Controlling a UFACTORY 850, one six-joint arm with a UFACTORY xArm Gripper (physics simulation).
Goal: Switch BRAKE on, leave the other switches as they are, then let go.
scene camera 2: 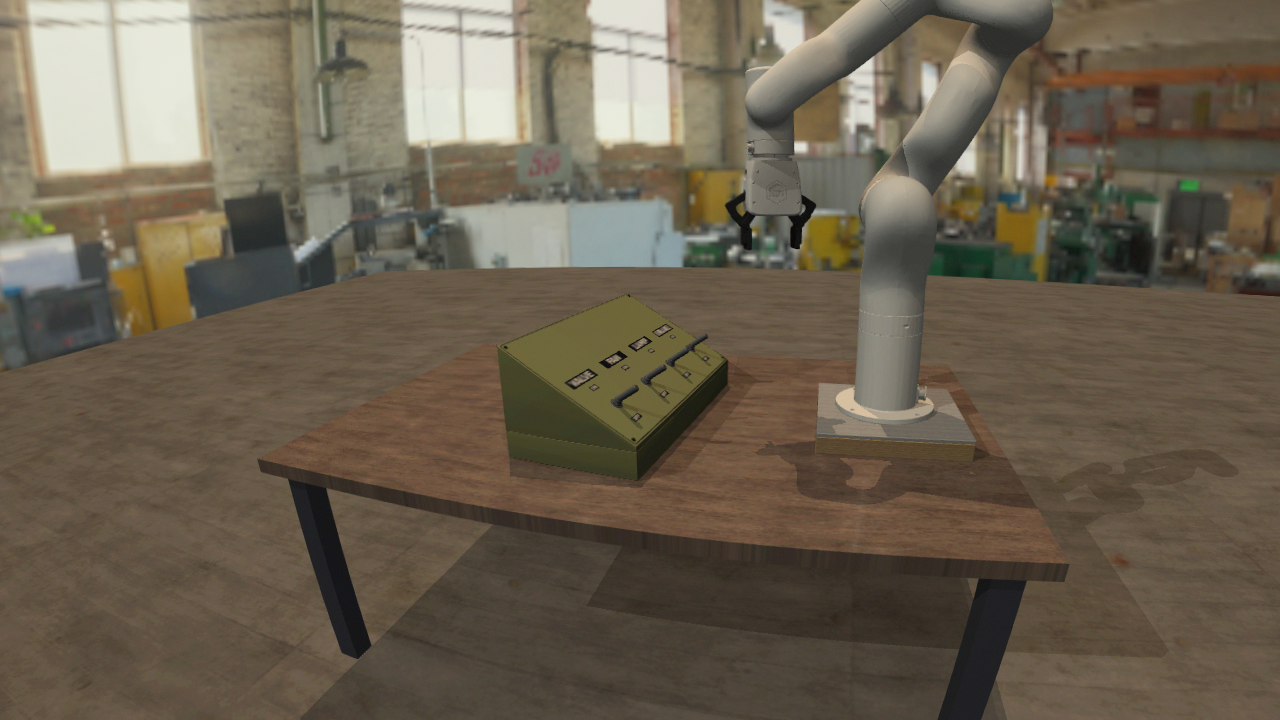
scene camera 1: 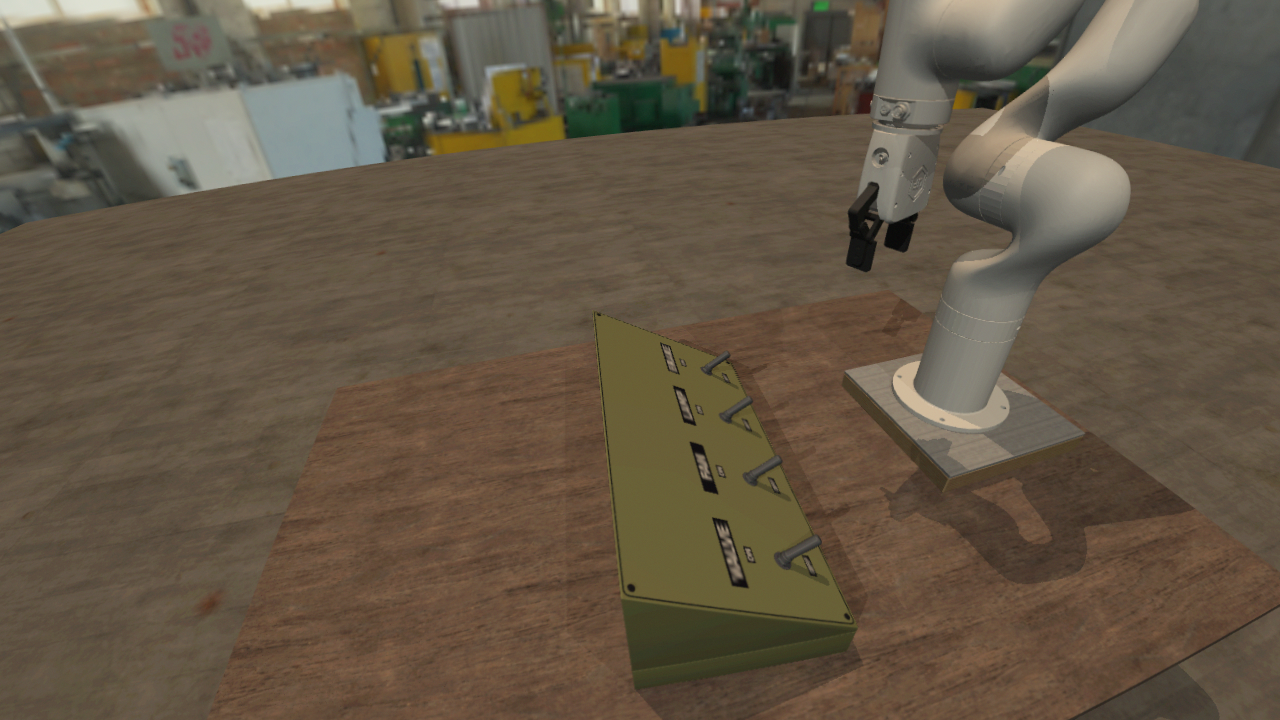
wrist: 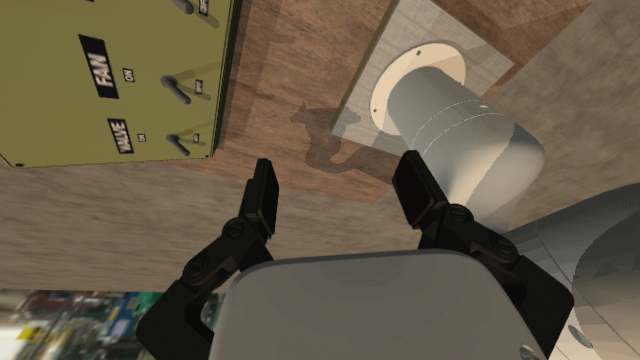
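Observation:
The olive sloped panel (scene camera 1: 640,465) (scene camera 2: 572,335) (wrist: 40,100) carries toggle switches in a row. The BRAKE switch (scene camera 1: 716,363) (scene camera 2: 697,342) is at the far end in scene view 1, its label blurred; it does not show in the wrist view. Its lever leans to the OFF side. The LAMP switch (scene camera 1: 736,410) (scene camera 2: 677,358), FAN switch (scene camera 1: 762,470) (scene camera 2: 654,374) (wrist: 177,91) and VALVE switch (scene camera 1: 796,552) (scene camera 2: 624,395) (wrist: 179,145) also lean to OFF. My gripper (scene camera 1: 880,254) (scene camera 2: 771,243) (wrist: 336,169) is open and empty, pointing down, high above and apart from the panel.
The panel stands on the brown wooden table (scene camera 1: 429,483) (scene camera 2: 375,429) (wrist: 285,65). The arm's base plate (scene camera 1: 1038,434) (scene camera 2: 948,420) (wrist: 485,62) is on the table across from the panel's switch side. The arm's lower column (scene camera 1: 971,349) (scene camera 2: 888,349) (wrist: 425,100) rises from it.

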